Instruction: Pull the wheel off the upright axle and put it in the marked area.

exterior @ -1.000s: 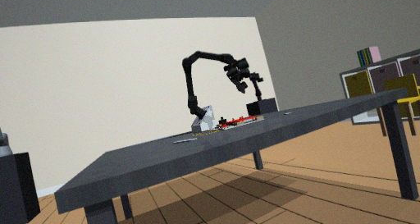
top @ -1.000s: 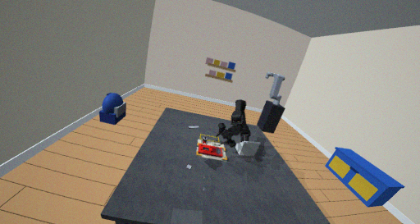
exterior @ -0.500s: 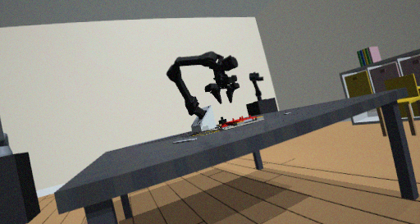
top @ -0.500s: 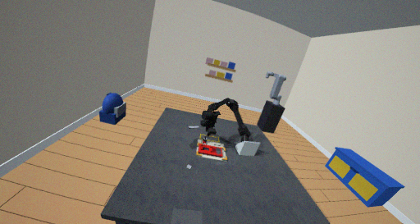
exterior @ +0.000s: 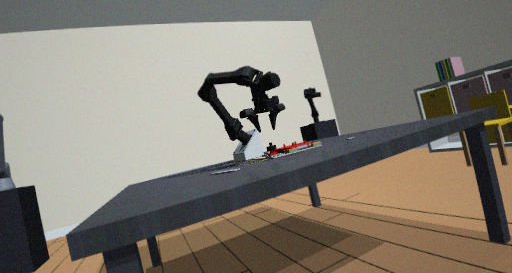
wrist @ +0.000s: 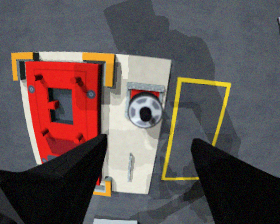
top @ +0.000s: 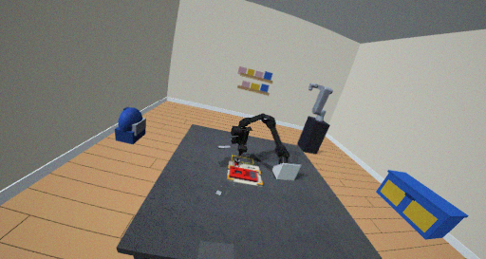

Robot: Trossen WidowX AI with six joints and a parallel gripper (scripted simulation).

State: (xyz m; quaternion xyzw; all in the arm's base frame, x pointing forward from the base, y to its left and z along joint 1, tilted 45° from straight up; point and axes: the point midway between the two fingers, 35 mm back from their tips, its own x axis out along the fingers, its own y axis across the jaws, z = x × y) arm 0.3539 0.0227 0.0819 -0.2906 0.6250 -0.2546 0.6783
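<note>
My gripper tip is now 7 cm above the grey wheel. Round my gripper tip: upright axle 8 cm below.
</note>
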